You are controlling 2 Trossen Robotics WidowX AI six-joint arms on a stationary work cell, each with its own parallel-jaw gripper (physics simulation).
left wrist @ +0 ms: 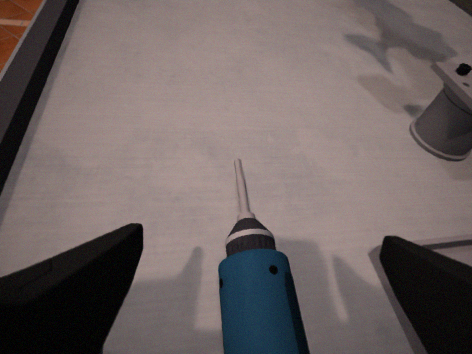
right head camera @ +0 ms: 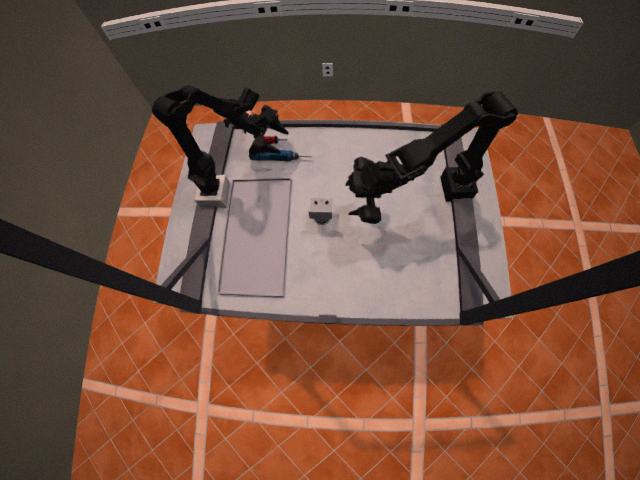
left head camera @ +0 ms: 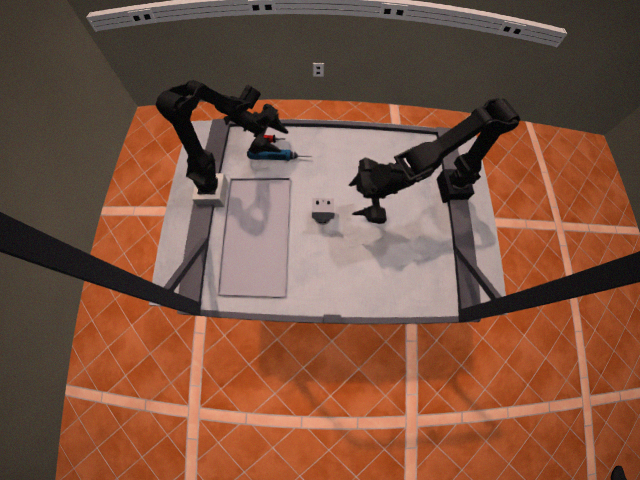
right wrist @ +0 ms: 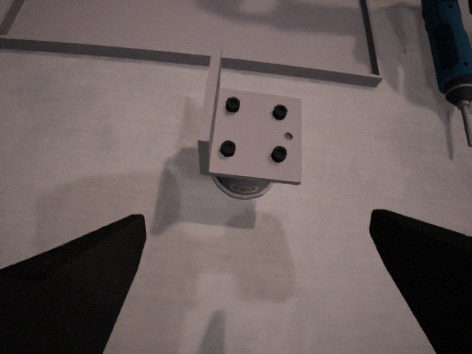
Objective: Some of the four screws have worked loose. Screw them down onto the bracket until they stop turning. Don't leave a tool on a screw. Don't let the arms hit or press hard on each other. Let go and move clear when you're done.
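Note:
The pale bracket stands mid-table on a grey round base. Four black screws show on its plate in the right wrist view, including one near the upper left and one near the lower right; how high each stands is unclear. A blue power driver lies at the back left. My left gripper is open above it, fingers either side. My right gripper is open and empty, right of the bracket.
A red screwdriver lies behind the blue driver, partly hidden by the left gripper. A shallow rimmed tray lies left of the bracket. Dark rails edge the table.

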